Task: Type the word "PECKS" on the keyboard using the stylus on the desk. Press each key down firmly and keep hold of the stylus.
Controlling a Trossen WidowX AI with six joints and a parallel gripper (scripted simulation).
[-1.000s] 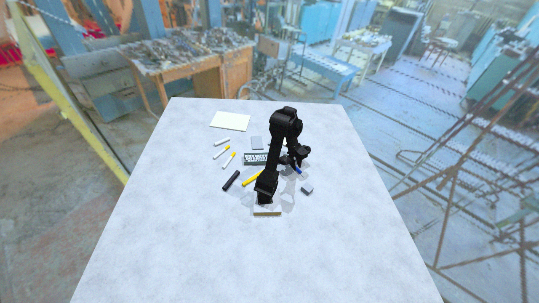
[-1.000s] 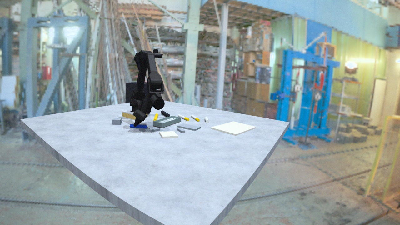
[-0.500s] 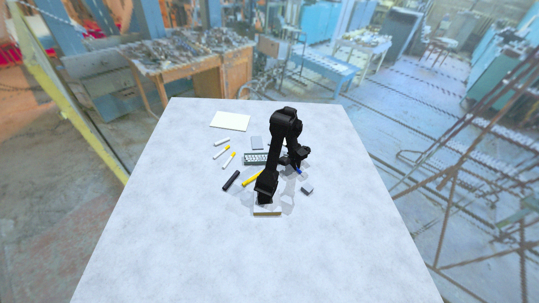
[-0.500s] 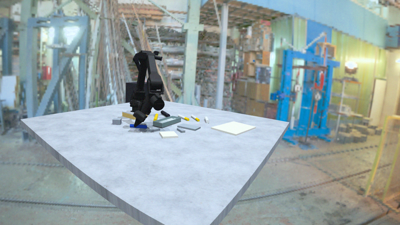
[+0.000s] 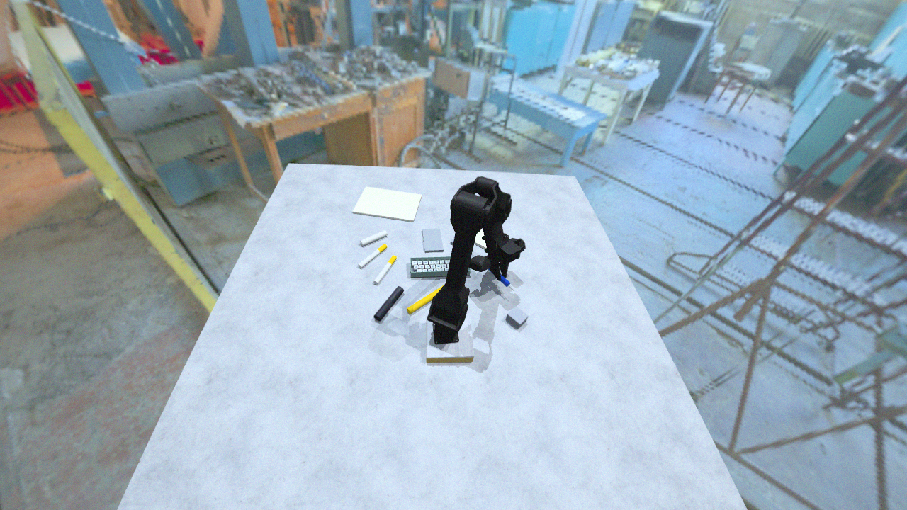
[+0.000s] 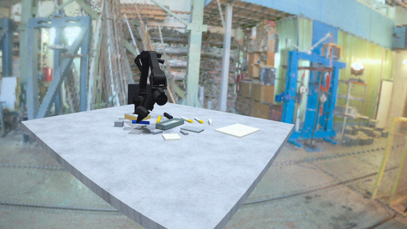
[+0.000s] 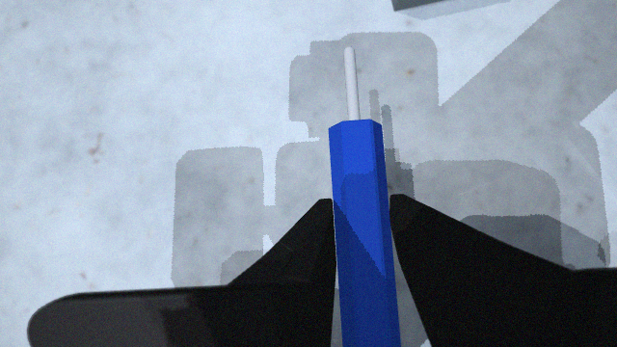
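The blue stylus lies 10 mm to the right of my gripper tip and 10 mm behind it. Also, from my gripper tip: grey stylus tip (40 mm behind, 20 mm to the right); grey cube (130 mm behind, 30 mm below, 20 mm to the right); small cream pad (210 mm ahead, 40 mm below, 10 mm to the left).
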